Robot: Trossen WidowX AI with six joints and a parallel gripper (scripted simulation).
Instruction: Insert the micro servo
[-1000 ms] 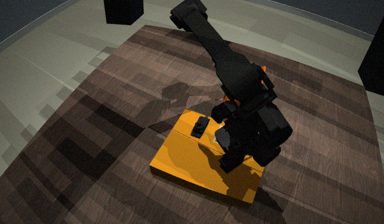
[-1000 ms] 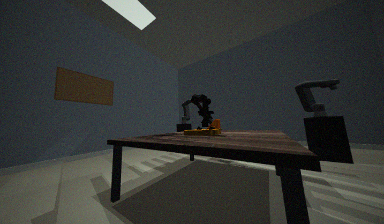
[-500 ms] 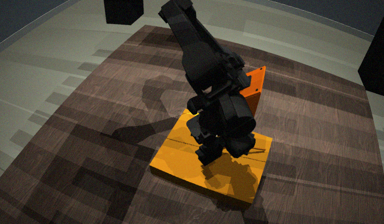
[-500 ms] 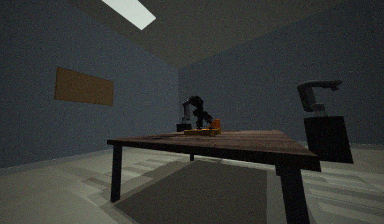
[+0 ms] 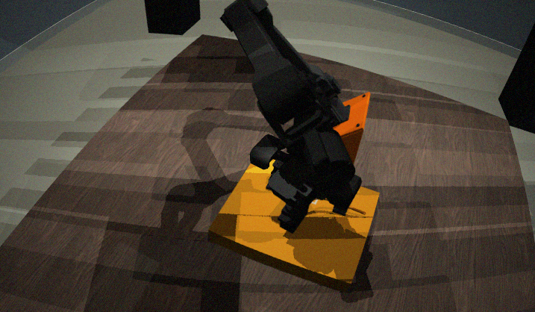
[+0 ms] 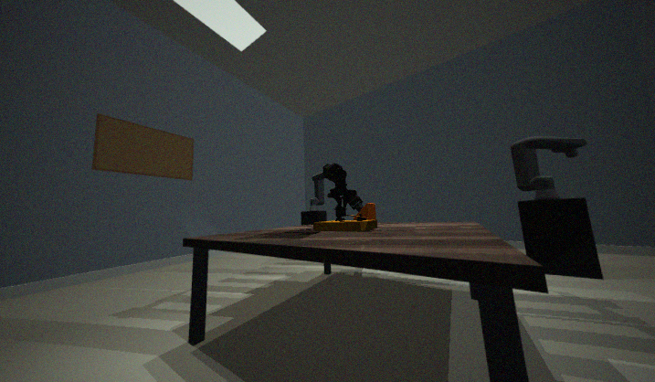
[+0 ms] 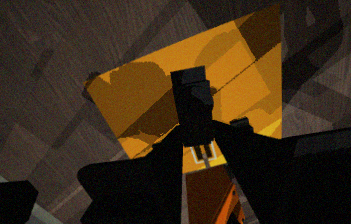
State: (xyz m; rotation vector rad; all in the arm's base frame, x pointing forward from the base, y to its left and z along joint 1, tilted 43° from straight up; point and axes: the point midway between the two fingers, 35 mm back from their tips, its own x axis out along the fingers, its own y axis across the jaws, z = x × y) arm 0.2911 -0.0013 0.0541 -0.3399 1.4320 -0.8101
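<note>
Right now my gripper tip is 10 cm above the yellow deck and 1 cm short of it.
</note>
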